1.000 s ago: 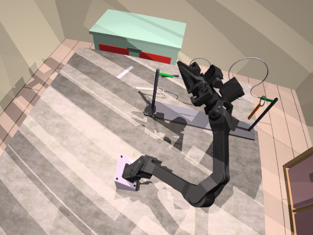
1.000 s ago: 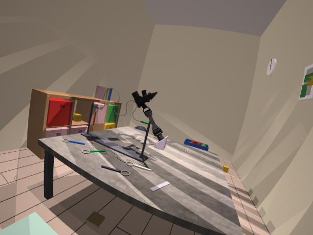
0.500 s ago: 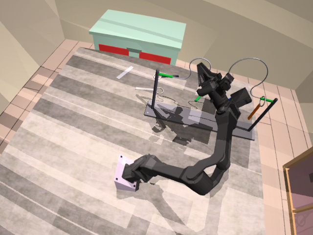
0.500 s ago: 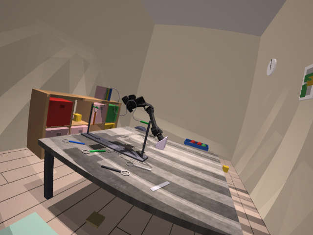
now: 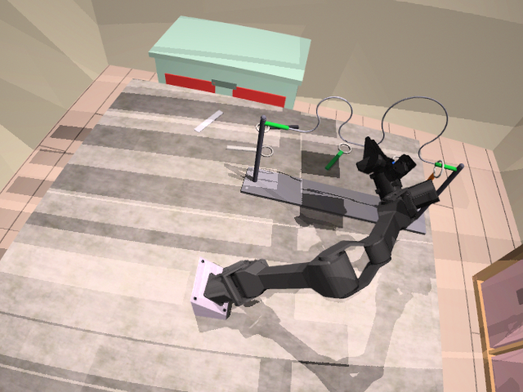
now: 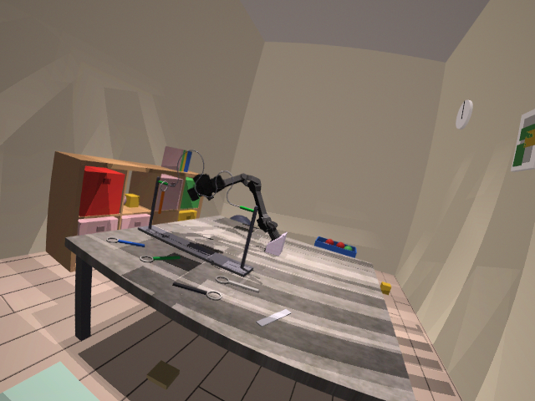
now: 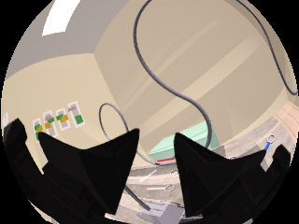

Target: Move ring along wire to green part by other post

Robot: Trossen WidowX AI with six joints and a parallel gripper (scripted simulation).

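The ring with orange handle lies 20 mm ahead of my gripper tip, 240 mm to the right of it and 110 mm below it. Round my gripper tip: flat white strip (280 mm ahead, 520 mm to the left, 320 mm below).
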